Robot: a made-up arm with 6 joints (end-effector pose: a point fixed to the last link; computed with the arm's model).
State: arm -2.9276 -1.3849 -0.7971 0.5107 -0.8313 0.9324
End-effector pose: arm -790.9 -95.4 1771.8 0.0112 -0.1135 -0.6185 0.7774
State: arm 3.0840 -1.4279 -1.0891 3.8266 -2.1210 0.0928
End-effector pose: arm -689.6 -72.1 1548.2 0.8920 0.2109 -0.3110 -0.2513
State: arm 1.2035 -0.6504 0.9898 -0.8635 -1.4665 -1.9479
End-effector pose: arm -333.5 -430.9 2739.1 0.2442 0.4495 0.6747 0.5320
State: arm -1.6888 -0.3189 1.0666 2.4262 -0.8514 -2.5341
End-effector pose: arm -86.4 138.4 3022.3 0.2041 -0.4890 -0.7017 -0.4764
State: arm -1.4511 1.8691 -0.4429 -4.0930 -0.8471 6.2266
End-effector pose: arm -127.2 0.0 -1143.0 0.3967 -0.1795 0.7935 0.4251
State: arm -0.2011 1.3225 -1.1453 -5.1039 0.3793 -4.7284
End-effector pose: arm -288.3 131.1 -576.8 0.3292 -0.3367 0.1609 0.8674
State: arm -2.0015 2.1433 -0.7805 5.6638 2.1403 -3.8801
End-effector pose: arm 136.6 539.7 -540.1 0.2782 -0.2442 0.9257 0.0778
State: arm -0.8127 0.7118 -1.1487 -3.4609 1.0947 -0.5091
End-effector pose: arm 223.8 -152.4 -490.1 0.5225 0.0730 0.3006 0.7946
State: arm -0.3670 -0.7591 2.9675 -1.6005 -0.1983 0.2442
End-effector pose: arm -1540.9 636.0 -95.4 0.0585 0.3898 0.6999 -0.5957
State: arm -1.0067 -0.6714 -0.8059 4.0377 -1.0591 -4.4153
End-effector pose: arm 877.6 -1123.5 1305.4 0.9645 0.0818 -0.2487 -0.0348
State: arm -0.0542 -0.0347 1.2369 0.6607 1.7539 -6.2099
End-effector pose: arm 191.0 114.7 2901.4 0.0444 -0.3423 -0.9376 0.0416
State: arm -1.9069 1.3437 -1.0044 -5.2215 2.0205 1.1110
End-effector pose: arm 119.2 -152.4 -566.6 0.8547 -0.1970 0.1067 -0.4683
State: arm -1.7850 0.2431 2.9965 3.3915 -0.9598 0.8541
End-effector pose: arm 334.5 1340.5 1527.5 0.6150 -0.5560 -0.0797 0.5535
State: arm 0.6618 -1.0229 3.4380 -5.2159 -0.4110 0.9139
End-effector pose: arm -488.2 -472.1 -803.0 0.0481 0.6645 -0.3520 -0.6574
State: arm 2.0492 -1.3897 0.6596 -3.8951 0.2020 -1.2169
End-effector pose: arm 703.6 -1418.5 2171.3 0.5919 0.4032 -0.6775 0.1673
